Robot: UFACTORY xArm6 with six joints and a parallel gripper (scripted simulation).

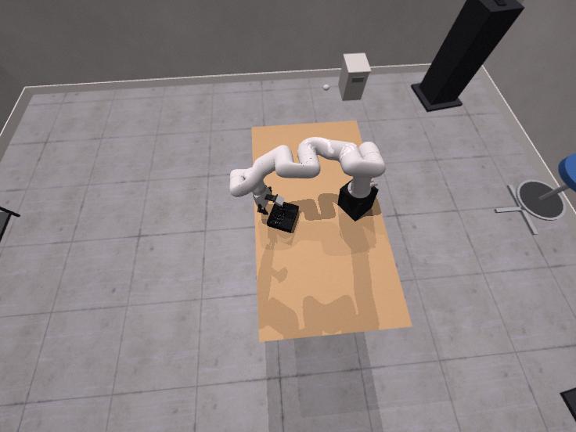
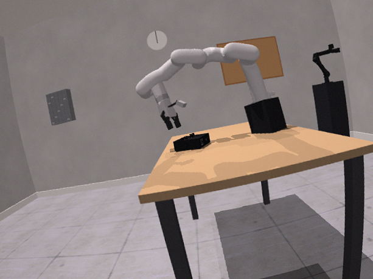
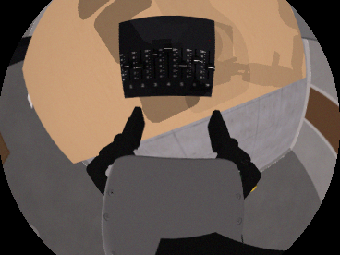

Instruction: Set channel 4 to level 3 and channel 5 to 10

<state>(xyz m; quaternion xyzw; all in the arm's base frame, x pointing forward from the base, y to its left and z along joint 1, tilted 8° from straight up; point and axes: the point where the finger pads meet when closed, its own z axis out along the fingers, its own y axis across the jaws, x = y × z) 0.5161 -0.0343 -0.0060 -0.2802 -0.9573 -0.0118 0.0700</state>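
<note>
Now: hand 8 cm past the fader cap, 6 cm above it and 4 cm to the right of it.
</note>
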